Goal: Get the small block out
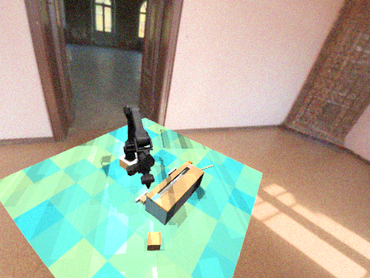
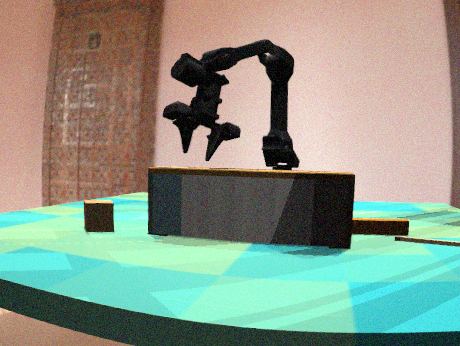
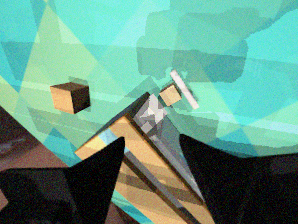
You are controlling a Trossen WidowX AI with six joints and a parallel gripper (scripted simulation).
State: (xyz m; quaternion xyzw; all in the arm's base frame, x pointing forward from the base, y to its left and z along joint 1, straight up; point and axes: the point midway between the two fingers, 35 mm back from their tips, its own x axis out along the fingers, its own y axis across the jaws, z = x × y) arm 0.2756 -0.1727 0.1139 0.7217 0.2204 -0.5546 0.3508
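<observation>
Now: gripper tip 2 cm past the tan block and 14 cm above it. From my gripper tip the other things lie so: box 7 cm ahead, 15 cm to the left, 9 cm below; then brown cube 17 cm ahead, 16 cm to the right, 12 cm below; then orange bar 4 cm ahead, 37 cm to the left, 14 cm below.
</observation>
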